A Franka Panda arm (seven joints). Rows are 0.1 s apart.
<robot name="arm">
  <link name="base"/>
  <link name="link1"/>
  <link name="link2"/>
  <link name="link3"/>
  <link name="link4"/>
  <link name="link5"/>
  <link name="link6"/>
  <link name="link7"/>
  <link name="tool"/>
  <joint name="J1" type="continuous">
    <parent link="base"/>
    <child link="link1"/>
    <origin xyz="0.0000 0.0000 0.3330" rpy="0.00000 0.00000 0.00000"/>
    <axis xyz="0 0 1"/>
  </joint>
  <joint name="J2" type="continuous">
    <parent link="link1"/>
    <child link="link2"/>
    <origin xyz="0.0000 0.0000 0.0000" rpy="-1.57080 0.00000 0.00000"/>
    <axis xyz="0 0 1"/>
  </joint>
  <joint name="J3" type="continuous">
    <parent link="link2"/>
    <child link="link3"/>
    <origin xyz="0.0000 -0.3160 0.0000" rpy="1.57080 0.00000 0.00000"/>
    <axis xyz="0 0 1"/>
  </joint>
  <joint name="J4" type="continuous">
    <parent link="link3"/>
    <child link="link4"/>
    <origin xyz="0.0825 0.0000 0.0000" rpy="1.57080 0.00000 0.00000"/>
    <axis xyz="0 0 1"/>
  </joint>
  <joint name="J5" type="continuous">
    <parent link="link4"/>
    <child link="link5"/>
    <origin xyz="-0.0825 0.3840 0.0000" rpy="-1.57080 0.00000 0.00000"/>
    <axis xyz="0 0 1"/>
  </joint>
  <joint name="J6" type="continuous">
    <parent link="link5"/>
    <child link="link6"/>
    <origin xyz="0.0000 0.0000 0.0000" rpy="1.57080 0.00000 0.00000"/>
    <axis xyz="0 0 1"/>
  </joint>
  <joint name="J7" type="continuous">
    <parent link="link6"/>
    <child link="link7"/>
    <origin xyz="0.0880 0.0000 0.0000" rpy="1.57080 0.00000 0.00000"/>
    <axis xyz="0 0 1"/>
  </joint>
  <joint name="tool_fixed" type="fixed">
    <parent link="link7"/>
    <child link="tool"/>
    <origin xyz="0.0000 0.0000 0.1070" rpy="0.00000 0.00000 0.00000"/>
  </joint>
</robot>
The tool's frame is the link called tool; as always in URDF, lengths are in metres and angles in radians. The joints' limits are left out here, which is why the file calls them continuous.
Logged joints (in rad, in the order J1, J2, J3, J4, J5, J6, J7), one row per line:
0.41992, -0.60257, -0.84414, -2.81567, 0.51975, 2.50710, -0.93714
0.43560, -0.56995, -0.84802, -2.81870, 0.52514, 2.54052, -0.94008
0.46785, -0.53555, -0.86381, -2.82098, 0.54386, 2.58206, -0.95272
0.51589, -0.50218, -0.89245, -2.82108, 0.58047, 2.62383, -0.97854
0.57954, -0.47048, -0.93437, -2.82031, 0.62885, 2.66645, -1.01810
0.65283, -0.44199, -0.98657, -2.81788, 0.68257, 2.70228, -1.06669
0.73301, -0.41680, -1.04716, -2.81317, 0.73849, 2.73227, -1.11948
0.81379, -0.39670, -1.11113, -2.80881, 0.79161, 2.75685, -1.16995
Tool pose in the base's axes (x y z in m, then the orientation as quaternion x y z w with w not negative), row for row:
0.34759, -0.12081, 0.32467, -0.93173, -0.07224, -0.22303, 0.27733
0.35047, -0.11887, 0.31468, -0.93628, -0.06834, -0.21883, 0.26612
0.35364, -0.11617, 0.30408, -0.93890, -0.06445, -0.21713, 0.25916
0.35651, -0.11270, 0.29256, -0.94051, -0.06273, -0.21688, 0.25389
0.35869, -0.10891, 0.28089, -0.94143, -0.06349, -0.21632, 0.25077
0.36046, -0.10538, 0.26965, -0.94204, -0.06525, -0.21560, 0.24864
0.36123, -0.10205, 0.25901, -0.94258, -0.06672, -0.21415, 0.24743
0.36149, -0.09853, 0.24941, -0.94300, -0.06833, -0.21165, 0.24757
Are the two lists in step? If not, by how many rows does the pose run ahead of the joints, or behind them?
The pose runs 1 row ahead of the joints: the pose in row i belongs to the joints in row i + 1.
